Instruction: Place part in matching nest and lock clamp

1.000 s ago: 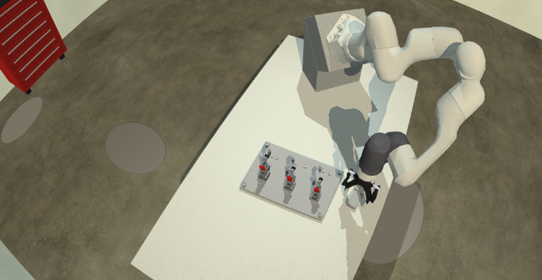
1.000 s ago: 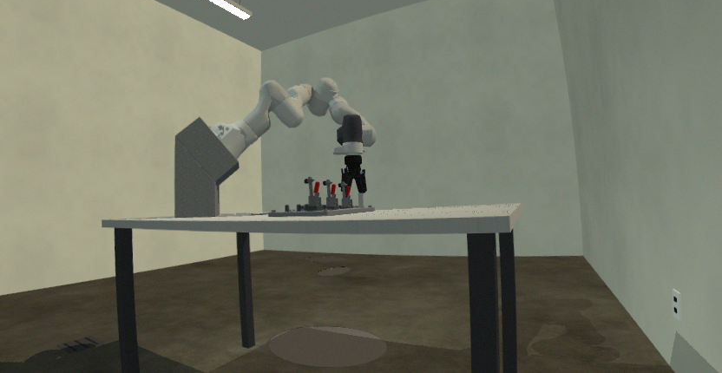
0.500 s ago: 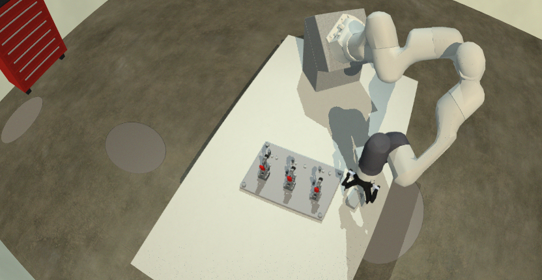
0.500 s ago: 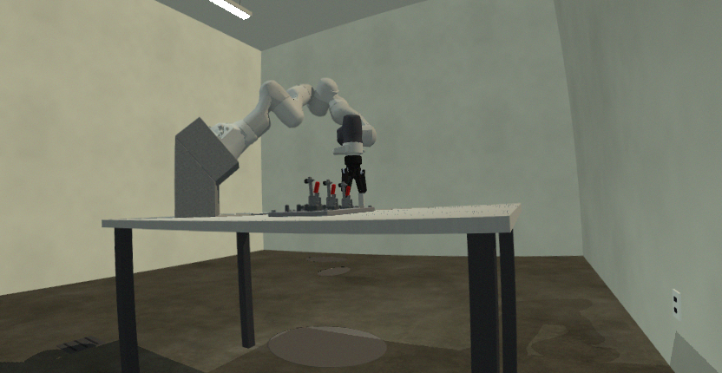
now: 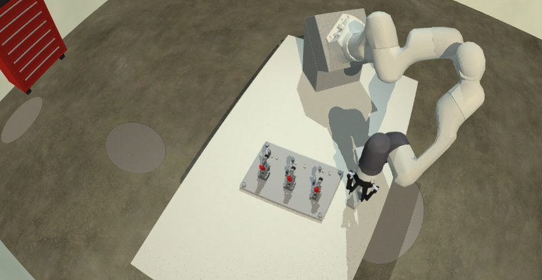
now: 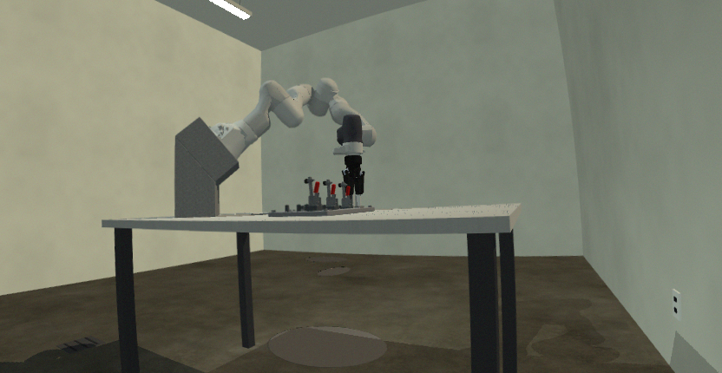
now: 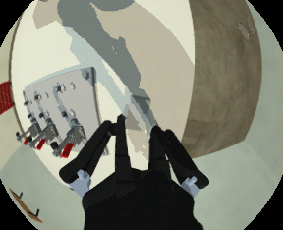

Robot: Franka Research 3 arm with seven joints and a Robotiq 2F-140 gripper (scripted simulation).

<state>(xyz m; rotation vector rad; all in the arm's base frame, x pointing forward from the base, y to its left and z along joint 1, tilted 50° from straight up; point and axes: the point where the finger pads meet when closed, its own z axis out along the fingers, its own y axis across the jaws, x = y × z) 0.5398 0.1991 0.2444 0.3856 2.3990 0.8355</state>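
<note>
Right now my hand is 30 mm above the pale grey part. The rest, counted from my hand: plate (260 mm to the right, 40 mm ahead, 30 mm below).
</note>
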